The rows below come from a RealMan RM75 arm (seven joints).
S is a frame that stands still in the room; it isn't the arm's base.
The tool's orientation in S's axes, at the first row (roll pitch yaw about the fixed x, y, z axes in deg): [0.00, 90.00, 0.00]
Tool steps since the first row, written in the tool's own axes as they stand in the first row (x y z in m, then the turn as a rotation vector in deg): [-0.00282, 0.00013, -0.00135, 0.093, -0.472, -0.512]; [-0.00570, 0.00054, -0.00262, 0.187, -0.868, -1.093]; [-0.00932, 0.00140, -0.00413, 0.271, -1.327, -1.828]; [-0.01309, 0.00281, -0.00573, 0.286, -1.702, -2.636]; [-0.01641, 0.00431, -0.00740, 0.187, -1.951, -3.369]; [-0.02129, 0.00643, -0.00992, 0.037, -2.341, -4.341]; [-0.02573, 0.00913, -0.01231, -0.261, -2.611, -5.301]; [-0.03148, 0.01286, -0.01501, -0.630, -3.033, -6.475]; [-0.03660, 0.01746, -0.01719, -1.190, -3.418, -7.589]
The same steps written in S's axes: [-0.00135, 0.00013, 0.00282, -0.512, -0.472, -0.093]; [-0.00262, 0.00054, 0.00570, -1.093, -0.868, -0.187]; [-0.00413, 0.00140, 0.00932, -1.828, -1.327, -0.271]; [-0.00573, 0.00281, 0.01309, -2.636, -1.702, -0.286]; [-0.00740, 0.00431, 0.01641, -3.369, -1.951, -0.187]; [-0.00992, 0.00643, 0.02129, -4.341, -2.341, -0.037]; [-0.01231, 0.00913, 0.02573, -5.301, -2.611, 0.261]; [-0.01501, 0.01286, 0.03148, -6.475, -3.033, 0.630]; [-0.01719, 0.01746, 0.03660, -7.589, -3.418, 1.190]
